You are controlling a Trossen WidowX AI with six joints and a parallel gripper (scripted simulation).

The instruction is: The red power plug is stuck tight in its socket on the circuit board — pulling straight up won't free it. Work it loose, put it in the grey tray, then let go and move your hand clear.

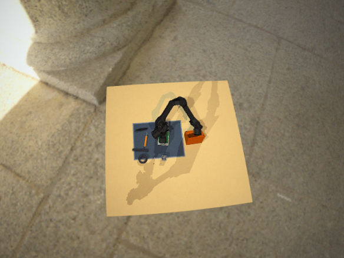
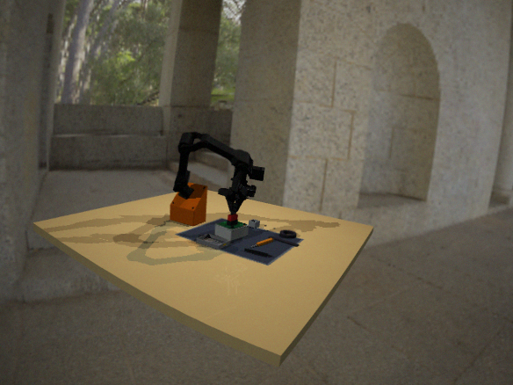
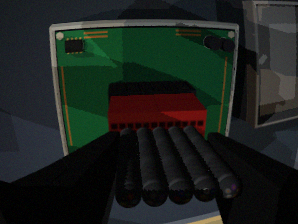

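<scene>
Right now my gripper tip is 2 cm above the red power plug. The rest, counted from my gripper tip: blue mat (5 cm ahead, 11 cm below); then black bar (21 cm ahead, 11 cm to the left, 11 cm below).
</scene>
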